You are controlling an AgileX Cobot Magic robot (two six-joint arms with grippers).
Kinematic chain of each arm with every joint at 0, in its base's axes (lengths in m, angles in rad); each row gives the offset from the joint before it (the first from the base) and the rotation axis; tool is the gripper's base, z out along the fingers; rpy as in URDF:
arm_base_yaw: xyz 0 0 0.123 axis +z
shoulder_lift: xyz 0 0 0 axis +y
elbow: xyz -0.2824 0 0.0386 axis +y
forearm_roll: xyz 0.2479 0 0.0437 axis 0.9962 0 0.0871
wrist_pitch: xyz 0 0 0 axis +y
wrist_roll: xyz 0.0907 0 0.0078 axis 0.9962 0 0.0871
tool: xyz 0 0 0 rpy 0 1.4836 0
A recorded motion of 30 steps. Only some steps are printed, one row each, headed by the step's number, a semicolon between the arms.
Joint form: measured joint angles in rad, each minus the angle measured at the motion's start. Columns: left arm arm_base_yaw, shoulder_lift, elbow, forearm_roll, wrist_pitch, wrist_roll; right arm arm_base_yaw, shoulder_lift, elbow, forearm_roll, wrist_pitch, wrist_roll.
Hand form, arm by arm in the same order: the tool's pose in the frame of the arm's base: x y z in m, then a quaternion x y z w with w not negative. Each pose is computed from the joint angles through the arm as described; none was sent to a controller.
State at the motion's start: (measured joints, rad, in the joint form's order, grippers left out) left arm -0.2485 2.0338 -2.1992 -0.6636 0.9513 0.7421; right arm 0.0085 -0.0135 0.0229 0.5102 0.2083 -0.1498
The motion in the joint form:
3: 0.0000 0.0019 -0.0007 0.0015 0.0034 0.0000; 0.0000 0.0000 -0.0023 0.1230 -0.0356 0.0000
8: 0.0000 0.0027 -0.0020 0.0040 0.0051 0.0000; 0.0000 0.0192 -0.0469 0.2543 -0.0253 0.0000
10: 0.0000 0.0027 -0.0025 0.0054 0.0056 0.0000; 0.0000 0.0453 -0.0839 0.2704 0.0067 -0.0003
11: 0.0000 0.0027 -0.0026 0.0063 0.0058 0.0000; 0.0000 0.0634 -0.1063 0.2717 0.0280 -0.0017
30: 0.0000 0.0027 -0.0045 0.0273 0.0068 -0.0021; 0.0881 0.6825 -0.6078 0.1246 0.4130 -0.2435
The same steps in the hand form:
3: 0.4385 -0.1584 0.3980 0.35601 0.78302 -0.21286 0.46350; 0.0556 0.0098 0.1942 0.13451 0.71522 0.20034 0.65592
8: 0.4386 -0.1584 0.3978 0.35679 0.78328 -0.21188 0.46290; 0.0550 0.0120 0.2089 0.16856 0.69651 0.25371 0.64969
10: 0.4386 -0.1583 0.3979 0.35713 0.78333 -0.21125 0.46284; 0.0553 0.0142 0.2180 0.16598 0.70071 0.26502 0.64126
11: 0.4386 -0.1582 0.3979 0.35732 0.78341 -0.21085 0.46276; 0.0557 0.0156 0.2232 0.16146 0.70559 0.26829 0.63569
30: 0.4390 -0.1571 0.3975 0.35981 0.78523 -0.20148 0.46191; 0.1236 0.0436 0.3086 -0.06677 0.85360 0.21037 0.47187

